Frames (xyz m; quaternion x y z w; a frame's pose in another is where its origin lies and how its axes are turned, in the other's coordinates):
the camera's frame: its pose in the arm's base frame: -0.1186 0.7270 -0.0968 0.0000 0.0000 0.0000 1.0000
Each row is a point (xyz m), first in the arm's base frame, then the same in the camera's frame.
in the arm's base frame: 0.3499 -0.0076 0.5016
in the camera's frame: 0.4685 -0.7346 0.5984
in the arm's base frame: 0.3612 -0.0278 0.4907
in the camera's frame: 0.4798 -0.7548 0.5875
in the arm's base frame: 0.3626 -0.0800 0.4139
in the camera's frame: 0.4812 -0.8070 0.5107
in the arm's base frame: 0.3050 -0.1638 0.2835
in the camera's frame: 0.4236 -0.8908 0.3803
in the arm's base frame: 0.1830 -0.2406 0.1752
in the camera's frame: 0.3016 -0.9676 0.2720
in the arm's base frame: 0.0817 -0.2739 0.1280
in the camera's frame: 0.2003 -1.0009 0.2248
